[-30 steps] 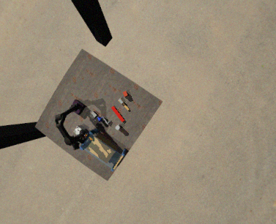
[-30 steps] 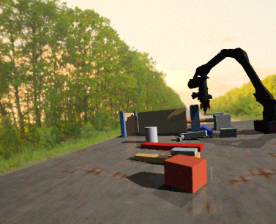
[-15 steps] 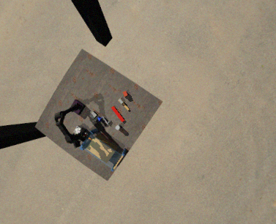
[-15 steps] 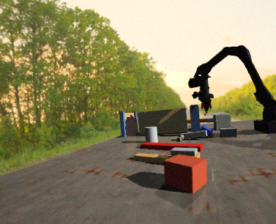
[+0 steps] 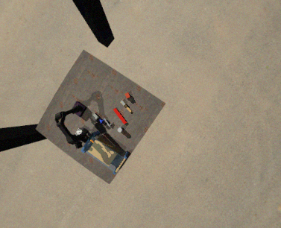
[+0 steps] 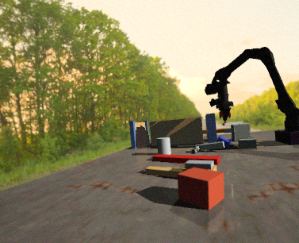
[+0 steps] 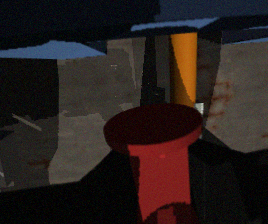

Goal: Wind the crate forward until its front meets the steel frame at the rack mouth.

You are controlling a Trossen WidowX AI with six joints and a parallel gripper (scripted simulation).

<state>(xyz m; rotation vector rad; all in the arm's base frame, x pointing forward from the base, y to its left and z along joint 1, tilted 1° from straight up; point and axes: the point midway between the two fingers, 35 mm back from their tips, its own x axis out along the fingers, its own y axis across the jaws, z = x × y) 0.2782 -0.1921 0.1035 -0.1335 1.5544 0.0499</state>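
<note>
My gripper tip is now 3 cm past the winch handle with red grip, 2 cm to the left of it and 1 cm above it. From my gripper tip the other things lie so: dark block 22 cm to the left, 10 cm below, 6 cm behind; red knob 2 cm above; winch 10 cm behind, 8 cm below, 6 cm to the right.
</note>
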